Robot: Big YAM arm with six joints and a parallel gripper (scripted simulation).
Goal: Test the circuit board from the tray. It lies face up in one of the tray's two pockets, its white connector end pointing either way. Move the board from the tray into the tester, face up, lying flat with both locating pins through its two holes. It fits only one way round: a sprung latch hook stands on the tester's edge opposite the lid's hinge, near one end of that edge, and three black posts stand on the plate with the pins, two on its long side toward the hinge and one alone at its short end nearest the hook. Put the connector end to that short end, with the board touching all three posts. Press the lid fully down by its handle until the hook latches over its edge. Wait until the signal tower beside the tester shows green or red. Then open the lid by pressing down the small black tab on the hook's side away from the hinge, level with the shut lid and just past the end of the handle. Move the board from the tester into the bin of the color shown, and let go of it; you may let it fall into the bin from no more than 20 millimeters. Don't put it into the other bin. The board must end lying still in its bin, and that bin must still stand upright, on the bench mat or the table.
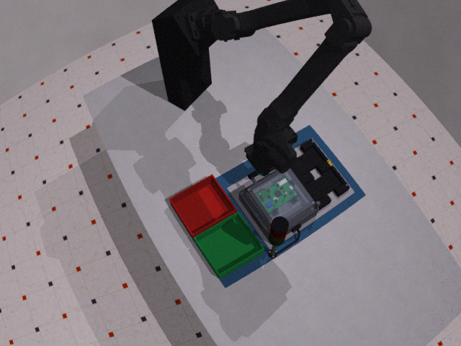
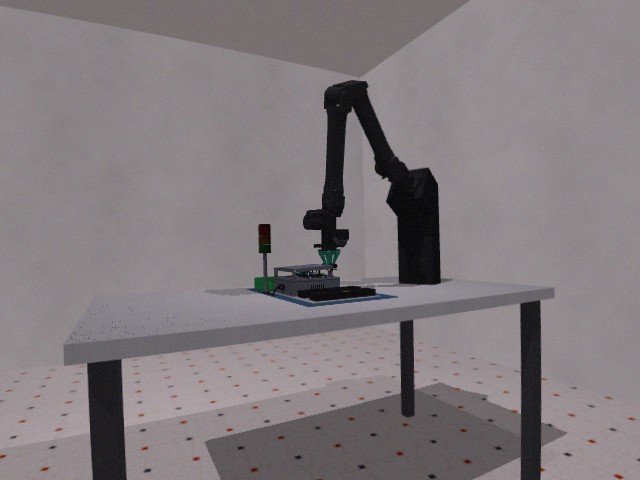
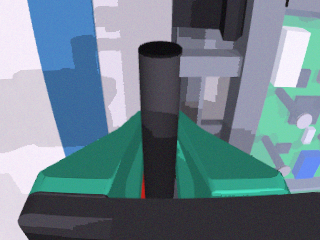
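Now: the latch hook 6 cm to the left of my hand and 1 cm ahead of it. Round my hand: green circuit board: 8 cm ahead, 1 cm to the left, 1 cm below; tester lid: 9 cm ahead, 1 cm to the left; tester plate: 9 cm ahead, 2 cm to the left, 2 cm below.
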